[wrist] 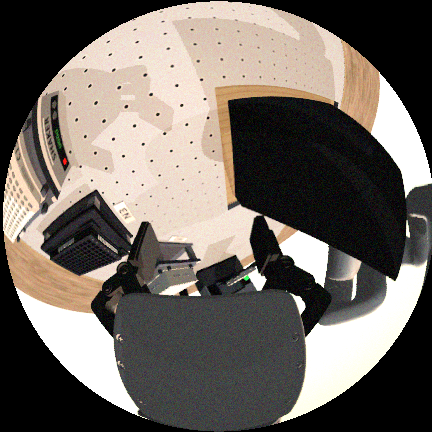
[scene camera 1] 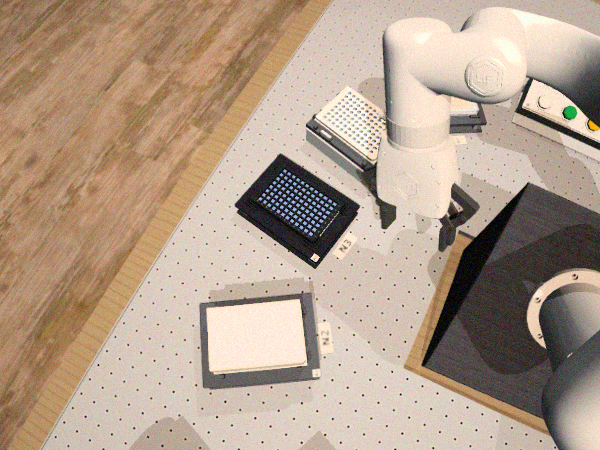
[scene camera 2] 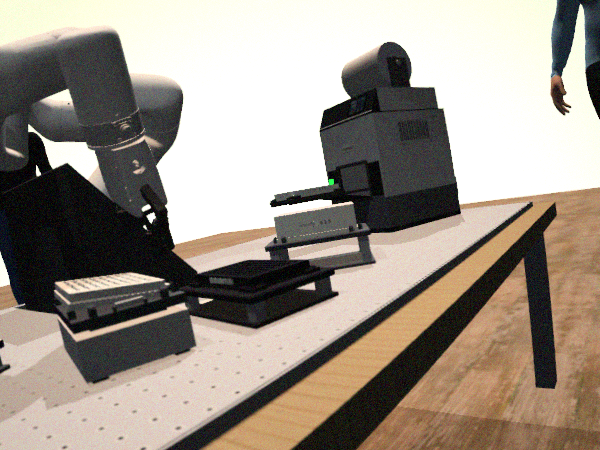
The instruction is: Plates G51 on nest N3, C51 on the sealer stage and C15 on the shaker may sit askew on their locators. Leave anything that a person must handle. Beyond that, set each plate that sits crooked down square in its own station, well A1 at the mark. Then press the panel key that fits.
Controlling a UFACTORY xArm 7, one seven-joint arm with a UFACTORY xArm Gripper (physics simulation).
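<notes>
My gripper [scene camera 1: 416, 234] [scene camera 2: 161, 232] [wrist: 201, 230] is open and empty above the table, between nest N3 [scene camera 1: 250, 210] and the dark sloped block. Black plate G51 [scene camera 1: 299, 202] [scene camera 2: 255, 270] [wrist: 87, 252] lies on N3; any tilt is hard to tell. White plate C15 [scene camera 1: 350, 122] [scene camera 2: 112, 284] [wrist: 15, 205] is on the shaker [scene camera 1: 330, 150] [scene camera 2: 135, 335] [wrist: 55, 135]; it looks tilted, its left end higher in scene camera 2. The sealer stage [scene camera 2: 305, 194] sticks out of the sealer [scene camera 2: 410, 160]; C51's seating is too thin to judge. The panel [scene camera 1: 555, 105] shows white, green [scene camera 1: 570, 112] and yellow keys.
A white plate [scene camera 1: 256, 335] [scene camera 2: 315, 220] stands on nest N2. The dark sloped block [scene camera 1: 500, 300] [scene camera 2: 65, 240] [wrist: 310, 175] is beside my gripper. Another plate station [scene camera 1: 465, 129] is partly behind my arm. A person [scene camera 2: 570, 40] shows partly at the right edge in scene camera 2.
</notes>
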